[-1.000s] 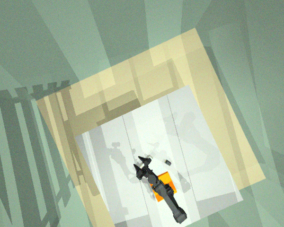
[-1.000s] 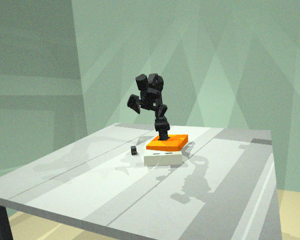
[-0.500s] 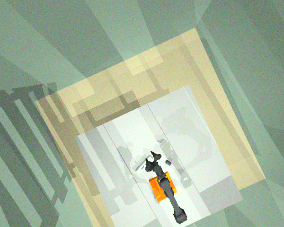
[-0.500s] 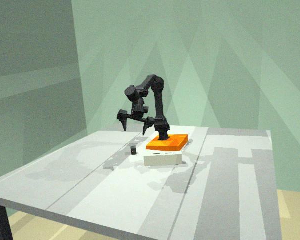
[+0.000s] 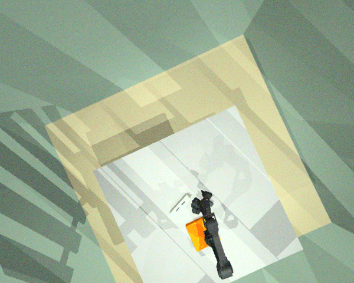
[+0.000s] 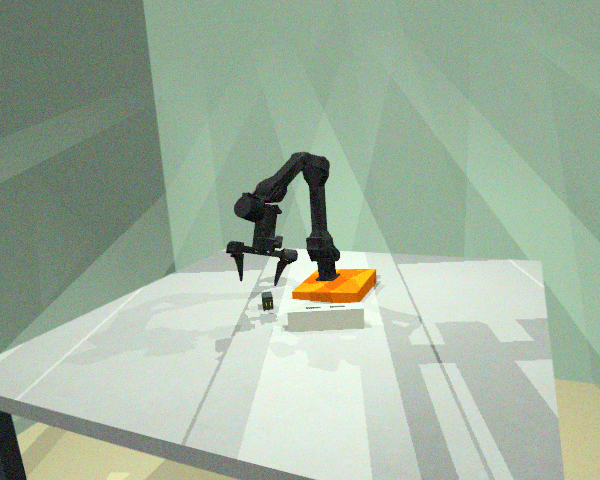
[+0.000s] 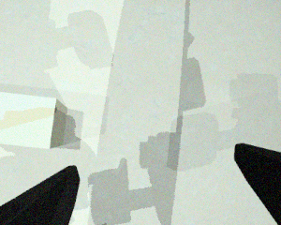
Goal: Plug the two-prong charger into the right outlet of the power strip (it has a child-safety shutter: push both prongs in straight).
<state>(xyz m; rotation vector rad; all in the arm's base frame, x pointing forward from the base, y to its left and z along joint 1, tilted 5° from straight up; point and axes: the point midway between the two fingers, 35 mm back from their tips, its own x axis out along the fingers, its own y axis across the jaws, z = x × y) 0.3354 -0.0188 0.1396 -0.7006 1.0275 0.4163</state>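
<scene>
Right now my gripper tip is 120 mm past the black two-prong charger, 110 mm above it and 60 mm to the left of it.
</scene>
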